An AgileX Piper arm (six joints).
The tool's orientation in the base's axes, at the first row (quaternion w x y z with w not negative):
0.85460, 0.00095, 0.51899, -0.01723
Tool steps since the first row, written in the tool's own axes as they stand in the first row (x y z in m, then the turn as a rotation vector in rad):
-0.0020, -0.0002, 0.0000, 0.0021, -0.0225, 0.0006
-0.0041, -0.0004, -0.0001, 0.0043, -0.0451, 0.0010
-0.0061, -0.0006, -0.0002, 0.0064, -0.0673, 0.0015
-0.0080, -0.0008, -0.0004, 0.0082, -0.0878, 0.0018
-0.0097, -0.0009, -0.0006, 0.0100, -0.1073, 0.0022
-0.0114, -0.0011, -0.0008, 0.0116, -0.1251, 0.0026
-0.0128, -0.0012, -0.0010, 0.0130, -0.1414, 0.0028
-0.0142, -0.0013, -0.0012, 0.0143, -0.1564, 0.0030
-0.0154, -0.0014, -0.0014, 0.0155, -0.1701, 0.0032
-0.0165, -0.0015, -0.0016, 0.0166, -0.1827, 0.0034
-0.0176, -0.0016, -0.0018, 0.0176, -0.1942, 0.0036
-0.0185, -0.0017, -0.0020, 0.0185, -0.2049, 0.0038
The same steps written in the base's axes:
-0.0009, -0.0001, 0.0018, 0.0008, -0.0226, -0.0012
-0.0020, -0.0003, 0.0036, 0.0015, -0.0452, -0.0026
-0.0030, -0.0004, 0.0053, 0.0022, -0.0675, -0.0039
-0.0041, -0.0006, 0.0069, 0.0027, -0.0880, -0.0050
-0.0050, -0.0006, 0.0083, 0.0033, -0.1076, -0.0061
-0.0060, -0.0008, 0.0098, 0.0038, -0.1254, -0.0071
-0.0068, -0.0008, 0.0109, 0.0042, -0.1417, -0.0079
-0.0076, -0.0009, 0.0121, 0.0045, -0.1568, -0.0088
-0.0084, -0.0009, 0.0130, 0.0048, -0.1705, -0.0095
-0.0091, -0.0010, 0.0139, 0.0051, -0.1831, -0.0102
-0.0098, -0.0011, 0.0148, 0.0054, -0.1947, -0.0108
-0.0103, -0.0011, 0.0155, 0.0057, -0.2054, -0.0113

